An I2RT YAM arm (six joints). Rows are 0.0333 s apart.
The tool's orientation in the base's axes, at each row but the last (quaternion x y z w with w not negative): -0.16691 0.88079 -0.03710 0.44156; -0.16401 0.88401 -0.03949 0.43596; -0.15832 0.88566 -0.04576 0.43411; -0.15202 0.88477 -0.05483 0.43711
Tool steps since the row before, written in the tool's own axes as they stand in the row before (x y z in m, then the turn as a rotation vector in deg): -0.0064 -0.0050 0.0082 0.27 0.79 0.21; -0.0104 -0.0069 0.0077 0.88 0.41 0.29; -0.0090 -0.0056 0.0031 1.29 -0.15 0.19; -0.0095 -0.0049 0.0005 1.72 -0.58 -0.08
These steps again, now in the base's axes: 0.0113 -0.0019 0.0010 -0.19 0.67 -0.50; 0.0137 -0.0026 0.0046 -0.38 0.12 -0.93; 0.0089 -0.0022 0.0061 -0.55 -0.54 -1.06; 0.0069 -0.0016 0.0080 -0.92 -1.10 -1.12
